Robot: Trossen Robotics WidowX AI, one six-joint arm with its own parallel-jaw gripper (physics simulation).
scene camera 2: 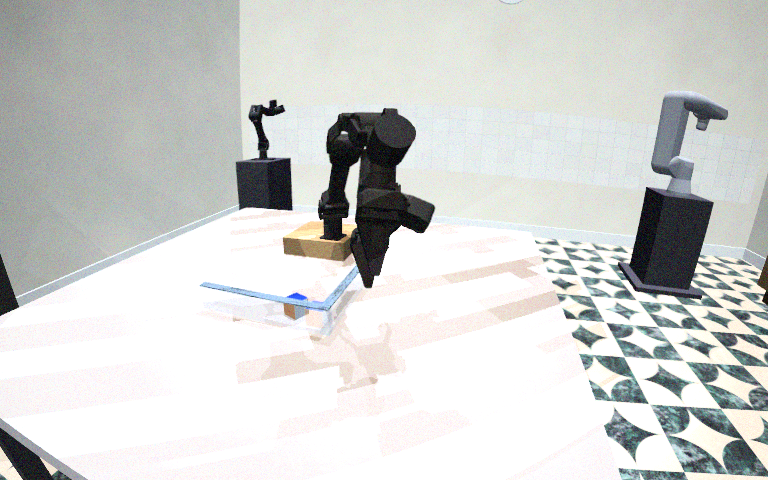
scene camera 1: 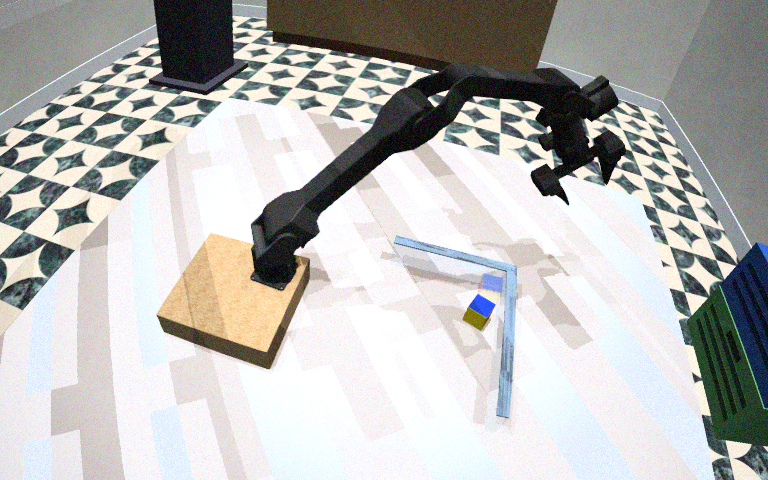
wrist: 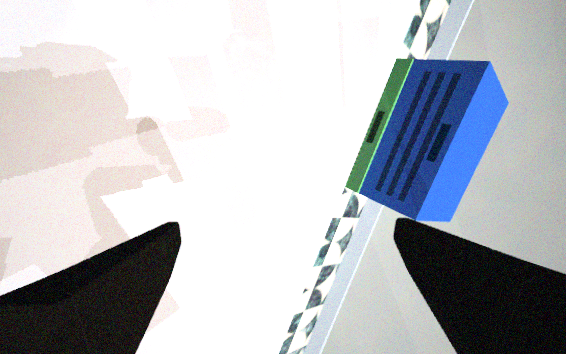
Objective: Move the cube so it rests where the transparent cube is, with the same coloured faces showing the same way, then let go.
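Seen in the pictures: gripper, between the fingertips: [scene camera 2: 371,282] [scene camera 1: 587,193] [wrist: 289,229]; arm's base, origin of its link: [scene camera 2: 333,236] [scene camera 1: 274,272].
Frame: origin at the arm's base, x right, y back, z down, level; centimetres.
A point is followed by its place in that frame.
Note:
The solid cube [scene camera 1: 479,312] [scene camera 2: 295,306] rests on the table inside the corner of an L-shaped wall, with blue on top. A yellow side shows in scene camera 1, an orange side in scene camera 2. The transparent cube [scene camera 1: 492,283] [scene camera 2: 314,318] is closer to the corner, also blue on top, with a pale yellowish side in scene camera 1. The solid cube looks turned a little relative to it. My gripper [scene camera 1: 587,193] {x -32.2, y -50.6, z -12.9 cm} [scene camera 2: 368,281] {x -32.2, y -50.6, z -12.9 cm} [wrist: 289,229] {x -32.2, y -50.6, z -12.9 cm} is open and empty, high above the table beyond the corner. Neither cube shows in the wrist view.
The low wall, clear with a blue top edge [scene camera 1: 508,350] {x 0.5, y -41.2, z -0.3 cm} [scene camera 2: 243,291] {x 0.8, y -41.2, z -0.3 cm}, runs along two sides of the cubes. The arm stands on a wooden block [scene camera 1: 226,294] {x 7.7, y 5.2, z 0.2 cm} [scene camera 2: 314,247] {x 3.8, y -5.1, z 2.3 cm}. A green and blue cabinet [scene camera 1: 730,362] [wrist: 425,135] stands past the table edge.

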